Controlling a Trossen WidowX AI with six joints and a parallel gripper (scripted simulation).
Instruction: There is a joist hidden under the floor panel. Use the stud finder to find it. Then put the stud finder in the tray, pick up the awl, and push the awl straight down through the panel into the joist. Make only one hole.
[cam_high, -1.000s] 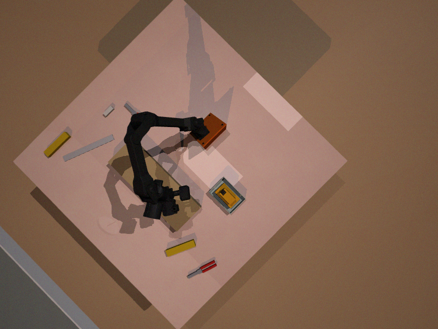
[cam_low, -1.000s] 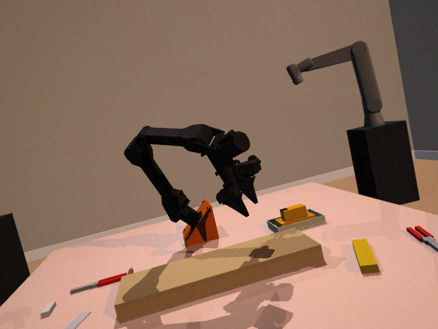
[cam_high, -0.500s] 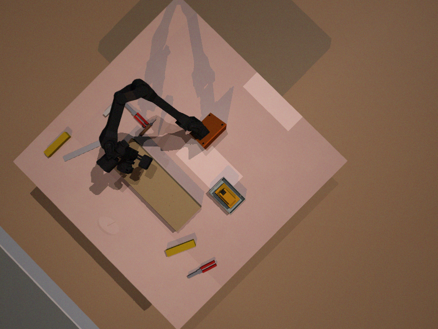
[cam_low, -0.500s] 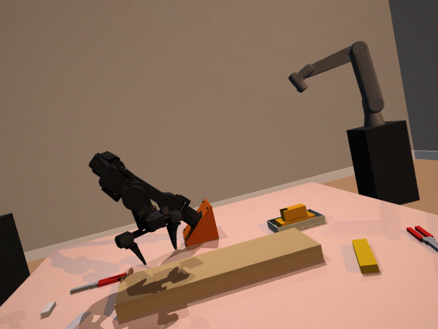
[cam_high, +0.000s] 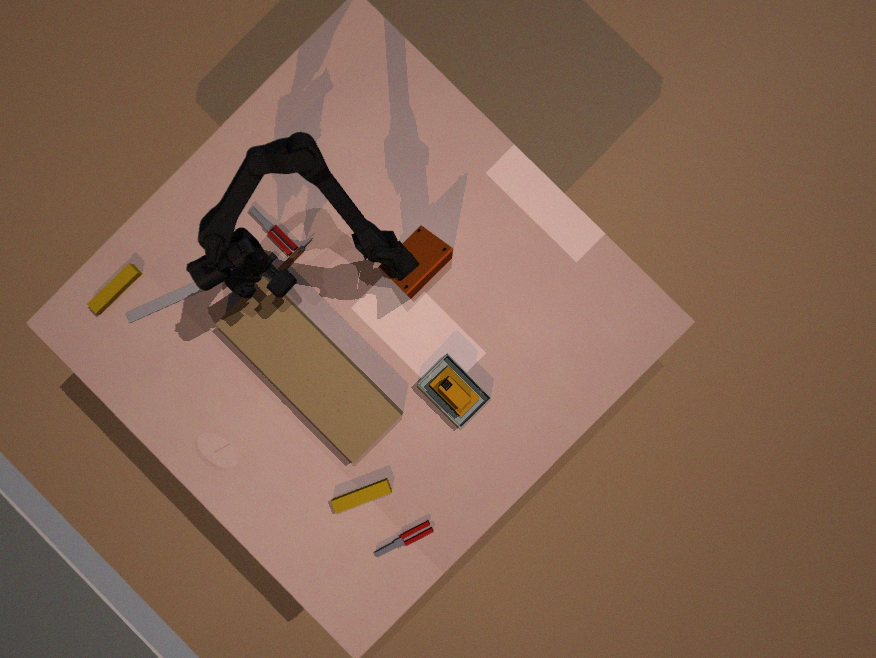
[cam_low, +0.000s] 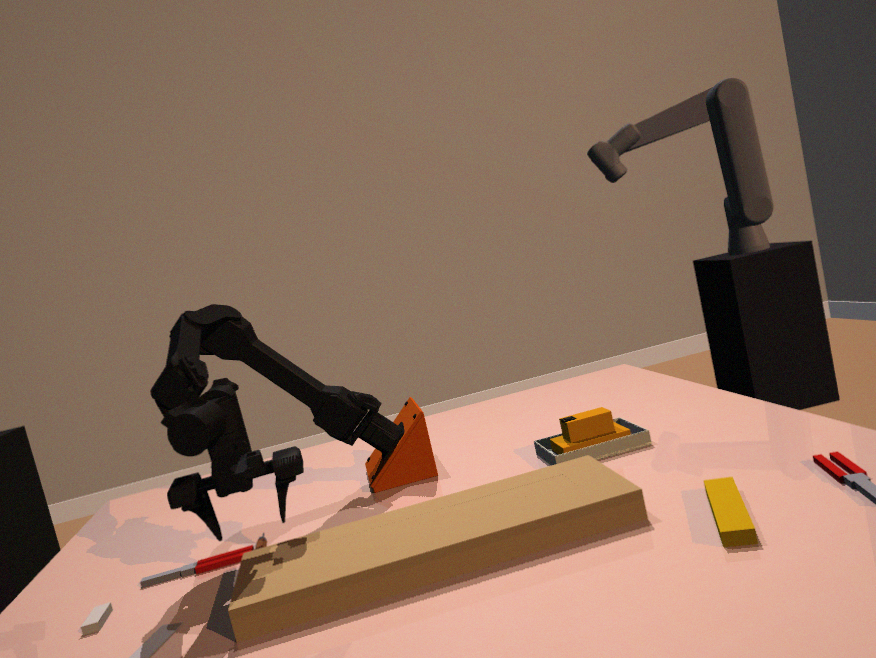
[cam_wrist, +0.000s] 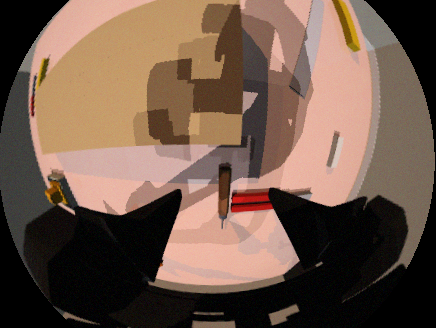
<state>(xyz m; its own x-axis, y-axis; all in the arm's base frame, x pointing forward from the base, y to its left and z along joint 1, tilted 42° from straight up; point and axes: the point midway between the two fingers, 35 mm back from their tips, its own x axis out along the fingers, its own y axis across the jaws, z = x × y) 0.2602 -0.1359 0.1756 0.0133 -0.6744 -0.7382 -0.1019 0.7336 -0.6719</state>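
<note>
Now: the awl 70 mm behind my gripper tip, 10 mm to the right of it and 50 mm below it. Round my gripper tip: grey bar 270 mm ahead, 130 mm to the right, 50 mm below; indicator window 150 mm behind, 520 mm to the left, 10 mm above; stud finder 150 mm behind, 540 mm to the left.
</note>
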